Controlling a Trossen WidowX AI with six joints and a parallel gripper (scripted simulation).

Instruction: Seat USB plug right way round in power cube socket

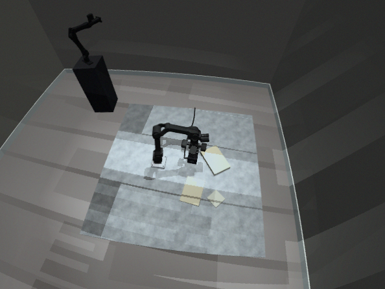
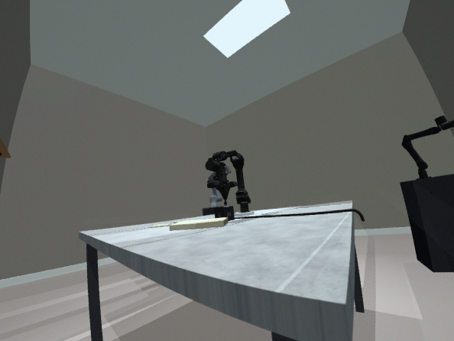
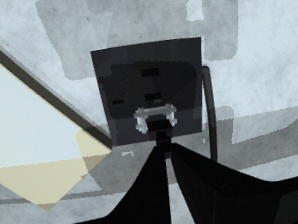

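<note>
My gripper tip is now 20 mm above the USB plug. Round my gripper tip: thick tan pad (190 mm ahead, 100 mm below, 30 mm to the right).
</note>
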